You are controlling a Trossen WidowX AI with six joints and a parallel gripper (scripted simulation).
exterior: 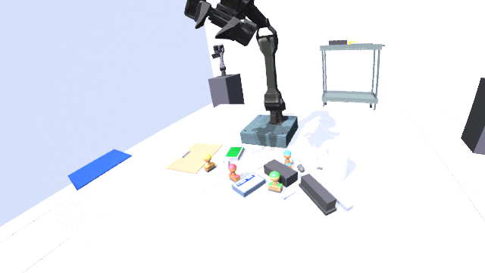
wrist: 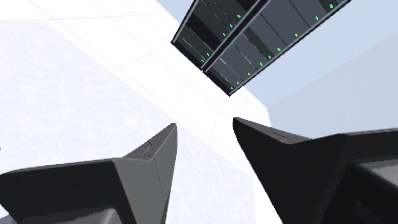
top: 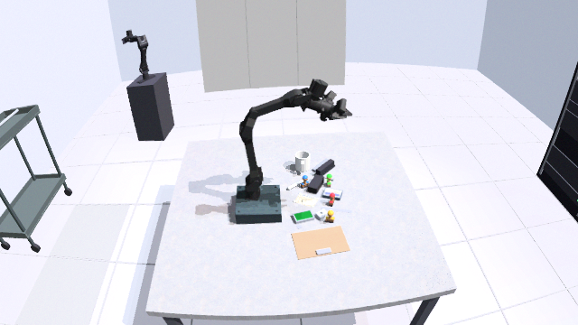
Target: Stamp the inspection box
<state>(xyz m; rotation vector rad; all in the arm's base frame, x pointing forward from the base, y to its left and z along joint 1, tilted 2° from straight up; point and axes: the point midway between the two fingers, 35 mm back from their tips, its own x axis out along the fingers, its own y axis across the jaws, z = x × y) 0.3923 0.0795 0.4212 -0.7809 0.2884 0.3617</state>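
My gripper tip is now 6 cm past the bolt, 14 cm to the right of it and 45 cm above it. The rest, counted from my gripper tip: blue-and-white stamp pad box: 6 cm behind, 1 cm to the left, 44 cm below; then red-knobbed stamp: 6 cm behind, 5 cm to the right, 43 cm below; then black box: 14 cm behind, 7 cm to the left, 43 cm below.
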